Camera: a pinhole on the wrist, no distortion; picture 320 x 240 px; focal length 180.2 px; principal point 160.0 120.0 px. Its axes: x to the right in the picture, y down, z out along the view. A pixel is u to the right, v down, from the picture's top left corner.
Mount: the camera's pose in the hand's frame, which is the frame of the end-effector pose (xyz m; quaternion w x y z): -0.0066 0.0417 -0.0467 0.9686 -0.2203 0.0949 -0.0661
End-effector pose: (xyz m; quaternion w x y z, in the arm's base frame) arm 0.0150 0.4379 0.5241 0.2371 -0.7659 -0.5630 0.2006
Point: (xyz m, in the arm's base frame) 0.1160 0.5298 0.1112
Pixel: 177 159
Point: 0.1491 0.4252 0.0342
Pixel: 136 180
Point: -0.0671 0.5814 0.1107
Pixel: 178 84
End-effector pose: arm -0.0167 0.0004 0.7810 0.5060 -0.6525 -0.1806 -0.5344
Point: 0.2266 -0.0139 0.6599
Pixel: 106 220
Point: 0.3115 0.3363 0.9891
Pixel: 206 35
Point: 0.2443 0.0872 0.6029
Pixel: 63 167
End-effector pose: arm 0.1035 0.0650 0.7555 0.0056 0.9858 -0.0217 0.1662
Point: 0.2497 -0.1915 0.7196
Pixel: 224 227
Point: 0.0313 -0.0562 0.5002
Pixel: 16 78
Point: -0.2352 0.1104 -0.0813
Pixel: outside the picture
